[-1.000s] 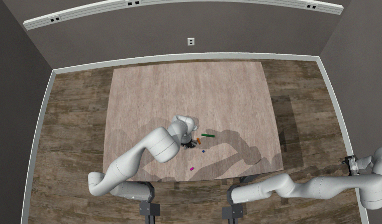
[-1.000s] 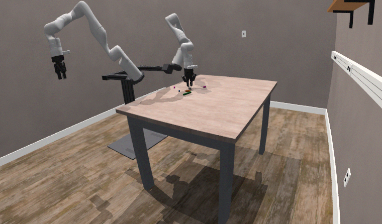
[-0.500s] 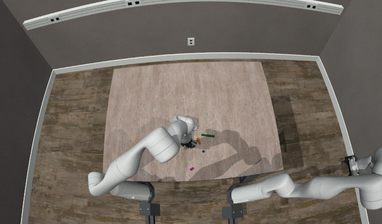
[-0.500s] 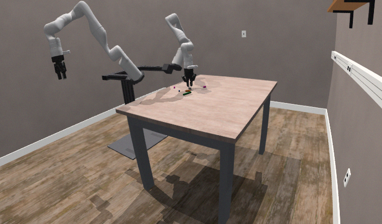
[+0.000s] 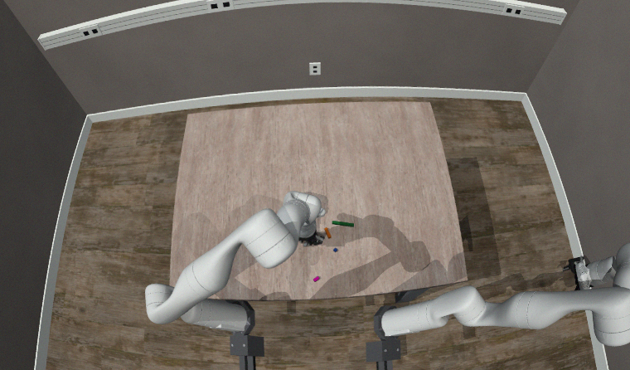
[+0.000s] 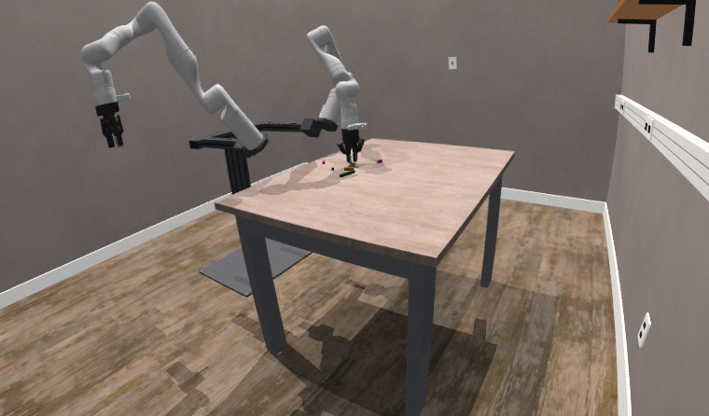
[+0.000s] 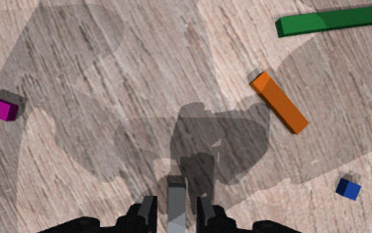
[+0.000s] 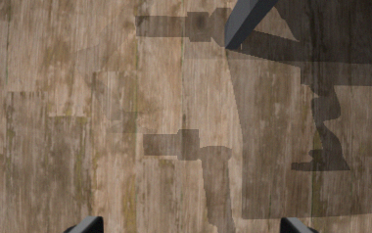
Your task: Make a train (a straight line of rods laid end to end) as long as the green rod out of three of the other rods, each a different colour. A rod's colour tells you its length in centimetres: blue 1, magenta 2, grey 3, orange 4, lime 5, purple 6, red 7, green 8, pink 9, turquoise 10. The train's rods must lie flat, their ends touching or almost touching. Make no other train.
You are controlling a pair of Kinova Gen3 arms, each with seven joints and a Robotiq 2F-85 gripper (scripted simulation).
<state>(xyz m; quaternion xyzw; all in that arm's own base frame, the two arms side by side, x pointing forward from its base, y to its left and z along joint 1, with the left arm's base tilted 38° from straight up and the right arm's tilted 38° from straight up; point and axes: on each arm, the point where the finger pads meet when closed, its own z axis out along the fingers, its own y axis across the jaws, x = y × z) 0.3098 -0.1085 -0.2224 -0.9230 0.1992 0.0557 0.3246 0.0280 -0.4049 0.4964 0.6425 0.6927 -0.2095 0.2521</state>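
Note:
The grey rod is 2 cm below my left hand. Round my left hand: magenta rod 9 cm ahead, 9 cm to the left, 2 cm below; then orange rod 4 cm ahead, 8 cm to the right, 2 cm below; then blue rod 3 cm behind, 11 cm to the right, 2 cm below.

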